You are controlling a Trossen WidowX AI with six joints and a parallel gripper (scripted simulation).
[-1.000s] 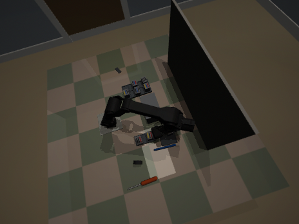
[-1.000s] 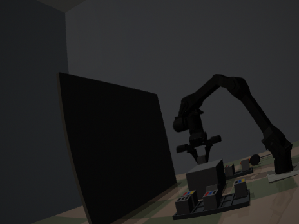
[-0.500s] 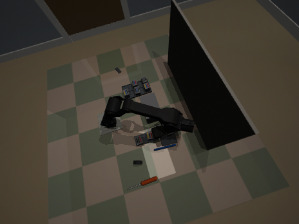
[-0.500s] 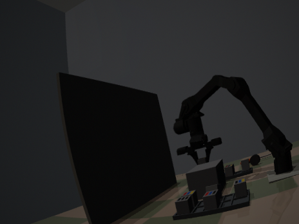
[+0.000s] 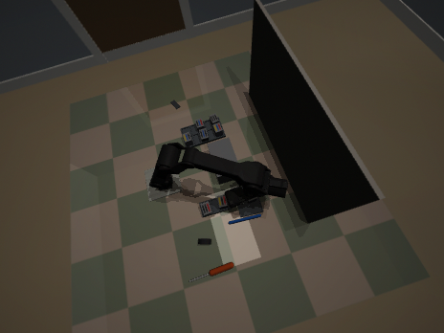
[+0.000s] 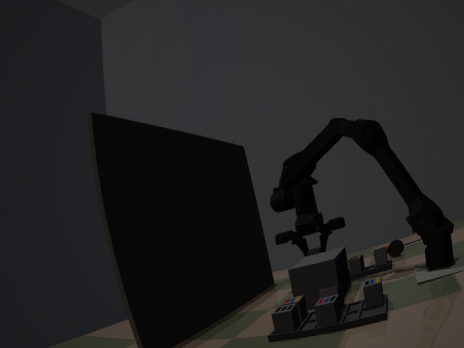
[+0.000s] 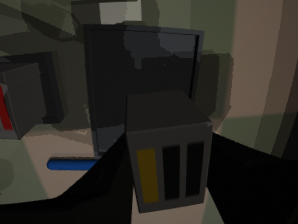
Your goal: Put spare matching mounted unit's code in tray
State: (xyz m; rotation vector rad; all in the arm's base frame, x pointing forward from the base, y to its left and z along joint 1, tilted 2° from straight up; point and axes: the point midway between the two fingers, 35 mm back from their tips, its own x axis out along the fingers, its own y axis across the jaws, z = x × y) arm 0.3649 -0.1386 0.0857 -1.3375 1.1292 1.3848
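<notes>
My gripper tip is now 6 cm above the dark flat tray and 1 cm past it. Also, from my gripper tip: blue pen 8 cm to the right, 6 cm below, 3 cm behind; mounted unit 19 cm to the left, 8 cm behind, 2 cm below; rack 15 cm behind, 6 cm below.
</notes>
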